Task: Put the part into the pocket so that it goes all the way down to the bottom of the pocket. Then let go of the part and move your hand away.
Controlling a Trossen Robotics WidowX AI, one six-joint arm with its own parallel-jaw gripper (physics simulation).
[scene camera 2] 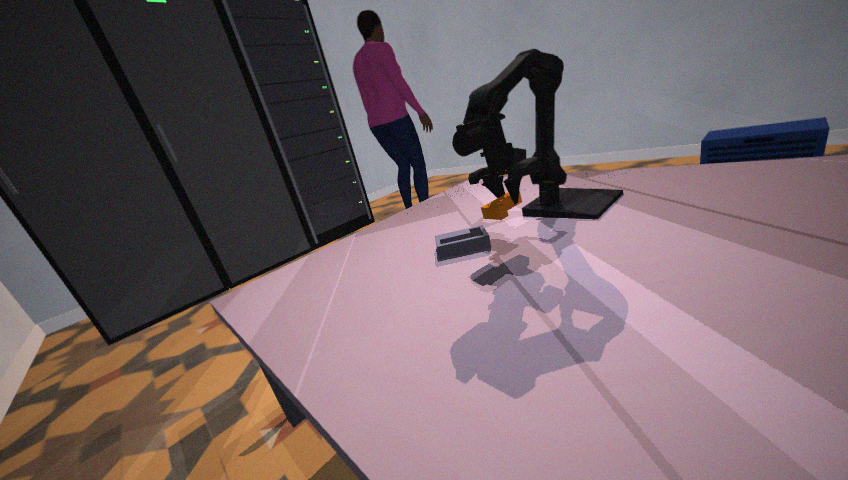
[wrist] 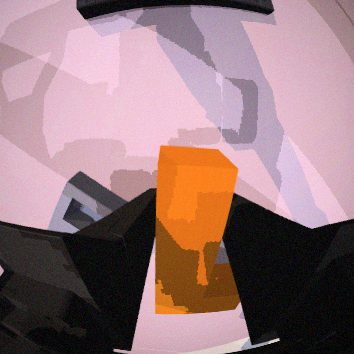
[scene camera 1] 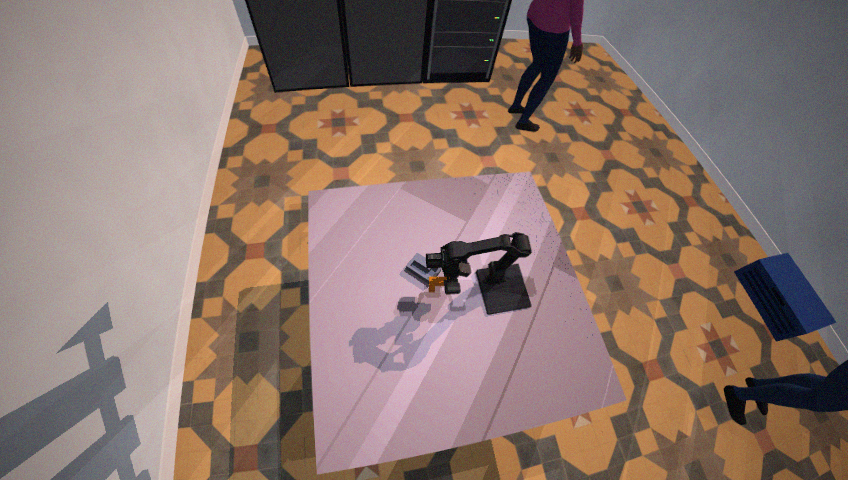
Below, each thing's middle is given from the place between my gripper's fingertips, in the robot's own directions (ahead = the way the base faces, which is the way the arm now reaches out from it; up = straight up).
Labels:
I see the orange block [wrist: 194,186] 3 cm ahead of my hand, 1 cm to the right of it and 1 cm above it. Also, from my hand: grey pocket block [wrist: 82,201] (13 cm to the right, 8 cm below, 6 cm ahead).

